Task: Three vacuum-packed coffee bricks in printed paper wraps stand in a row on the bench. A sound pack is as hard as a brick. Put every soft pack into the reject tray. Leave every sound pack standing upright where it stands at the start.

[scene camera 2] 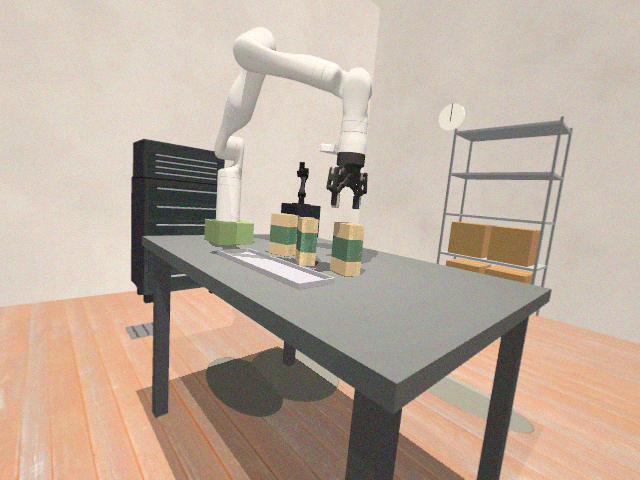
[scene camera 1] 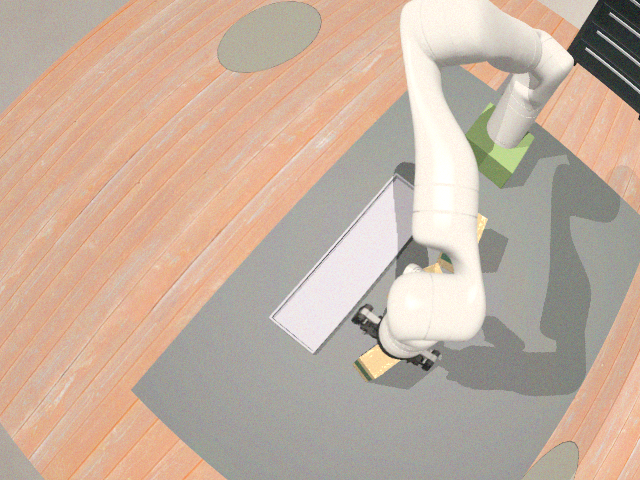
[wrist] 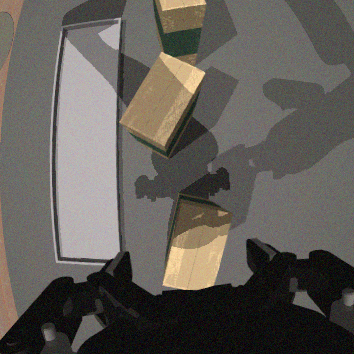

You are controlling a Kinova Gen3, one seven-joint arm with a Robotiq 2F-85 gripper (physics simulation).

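Places are measured from the arm's base along level axes (x right, y ahead, z up), in centimetres.
Pixels of known places: gripper, fingertip midpoint: point(scene camera 2: 345, 208) point(wrist: 188, 258); arm's base, origin of the base link: point(scene camera 2: 227, 220) point(scene camera 1: 503, 132).
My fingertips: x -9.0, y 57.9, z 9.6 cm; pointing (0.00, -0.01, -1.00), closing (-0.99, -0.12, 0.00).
Ahead of a thing's pixels: the offset from my fingertips to its middle. Level surfaces: height alone.
Three cream coffee bricks with green bands stand upright in a row. The brick at the end away from the arm's base point(scene camera 1: 377, 363) point(scene camera 2: 347, 249) point(wrist: 195, 265) is under my gripper point(scene camera 1: 397, 336) point(scene camera 2: 345, 203) point(wrist: 188, 258). The gripper is open and empty, pointing down, with its fingertips a little above that brick's top. The middle brick @(dz -11.1, dx +2.4, dy -13.4 cm) point(scene camera 1: 433, 268) point(scene camera 2: 307, 241) point(wrist: 162, 100) stands turned at an angle. The brick nearest the base @(dz -11.1, dx +1.6, dy -27.9 cm) point(scene camera 1: 481, 227) point(scene camera 2: 283, 235) point(wrist: 181, 25) is partly hidden by the arm in scene camera 1. The reject tray @(dz -18.9, dx +15.9, dy -12.5 cm) point(scene camera 1: 330, 289) point(scene camera 2: 279, 269) point(wrist: 85, 150) is empty.
The tray lies alongside the row on the grey bench @(dz -18.1 cm) point(scene camera 1: 232, 361) point(scene camera 2: 413, 310) point(wrist: 30, 150). A green block point(scene camera 1: 496, 173) point(scene camera 2: 222, 232) surrounds the arm's base. A dark drawer cabinet point(scene camera 2: 180, 206) and a metal shelf unit point(scene camera 2: 509, 133) stand beyond the bench.
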